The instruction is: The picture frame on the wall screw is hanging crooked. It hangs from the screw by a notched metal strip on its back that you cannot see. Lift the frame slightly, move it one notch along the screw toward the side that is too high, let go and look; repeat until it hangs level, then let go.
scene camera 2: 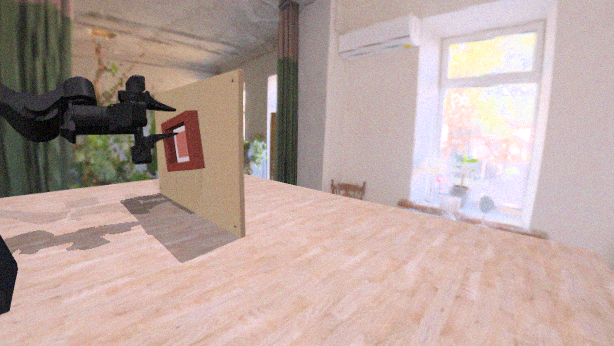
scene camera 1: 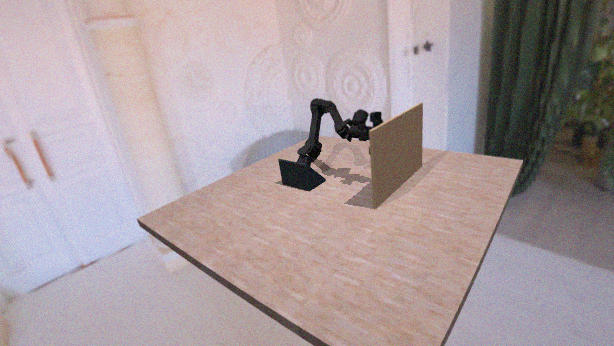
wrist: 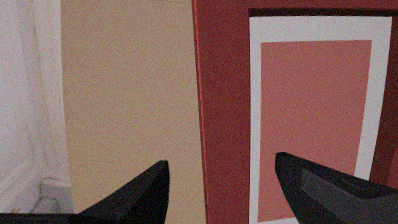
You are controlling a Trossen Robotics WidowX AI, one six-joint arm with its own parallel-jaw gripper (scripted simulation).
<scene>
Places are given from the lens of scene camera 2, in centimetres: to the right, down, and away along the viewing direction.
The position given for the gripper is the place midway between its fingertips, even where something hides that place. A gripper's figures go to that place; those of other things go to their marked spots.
gripper (scene camera 2: 176, 121): -31, -12, 57
red picture frame (scene camera 2: 184, 151): -30, -5, 59
</scene>
